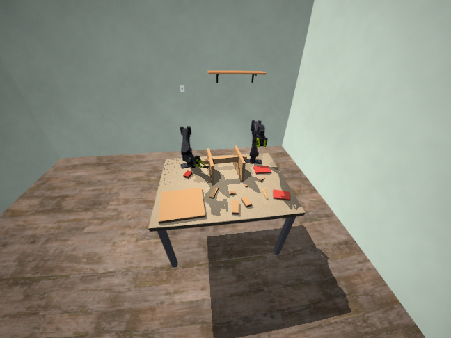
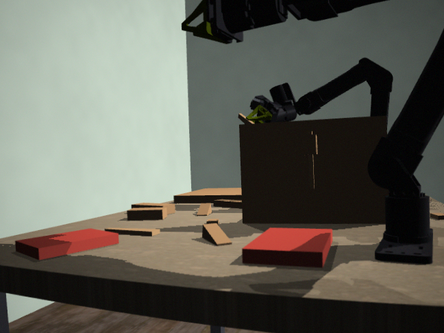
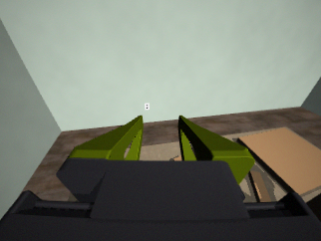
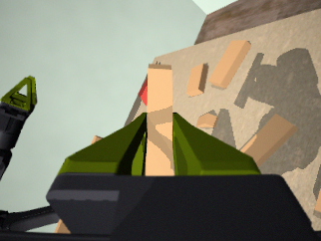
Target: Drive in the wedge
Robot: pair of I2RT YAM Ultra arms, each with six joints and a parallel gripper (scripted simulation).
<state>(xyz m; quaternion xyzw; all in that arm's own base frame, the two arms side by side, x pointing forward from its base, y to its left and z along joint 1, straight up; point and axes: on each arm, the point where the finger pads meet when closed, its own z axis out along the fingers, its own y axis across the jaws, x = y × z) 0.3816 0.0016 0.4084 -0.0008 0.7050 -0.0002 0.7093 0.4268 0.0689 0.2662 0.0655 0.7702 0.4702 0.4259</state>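
Now: the rail 20 cm behind my left hand, 27 cm to the right of it and 24 cm below it. Also, from my left hand: flat board 18 cm ahead, 66 cm to the right, 39 cm below.
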